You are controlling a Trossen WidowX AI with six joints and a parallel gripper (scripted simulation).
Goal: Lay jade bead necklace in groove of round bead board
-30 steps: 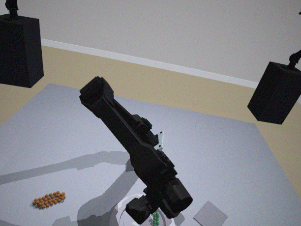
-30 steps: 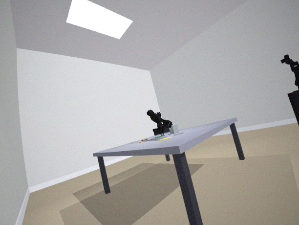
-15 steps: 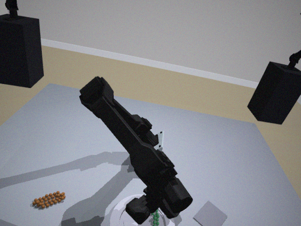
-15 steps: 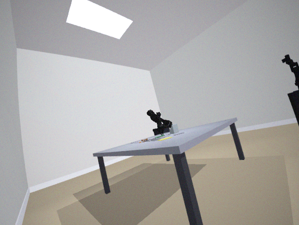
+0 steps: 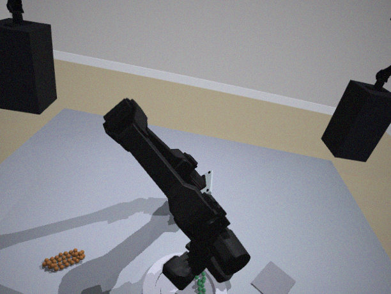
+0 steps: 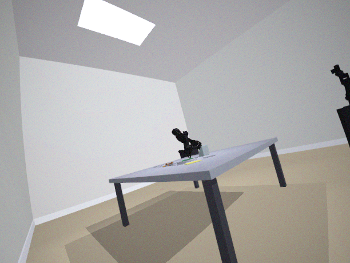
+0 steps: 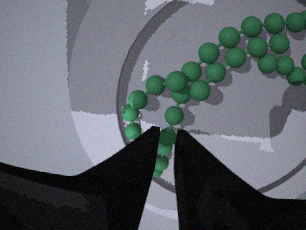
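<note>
Now: gripper tip 4 cm short of the round bead board, 2 cm to the left of it and 1 cm above it. Round my gripper tip: yellow strip: 24 cm ahead, 21 cm to the left, 2 cm below; flat grey square: 22 cm to the left, 2 cm below, 1 cm behind.
</note>
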